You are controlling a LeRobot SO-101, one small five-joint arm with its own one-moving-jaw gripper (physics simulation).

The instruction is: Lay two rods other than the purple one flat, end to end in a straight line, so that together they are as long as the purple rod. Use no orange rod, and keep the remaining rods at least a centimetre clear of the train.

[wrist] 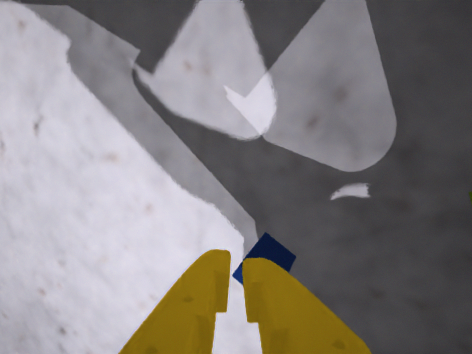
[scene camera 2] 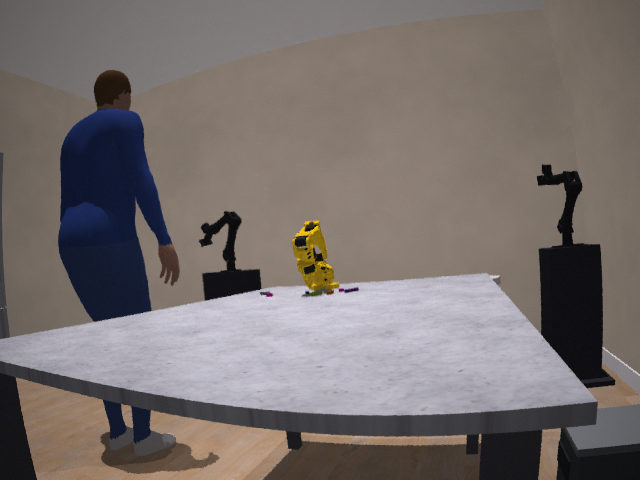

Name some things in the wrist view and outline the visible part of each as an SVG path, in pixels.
A dark blue rod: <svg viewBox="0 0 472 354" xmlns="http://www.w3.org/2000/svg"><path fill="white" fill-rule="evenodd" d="M296 256L265 232L238 266L232 277L243 285L242 264L247 258L268 259L289 273Z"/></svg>
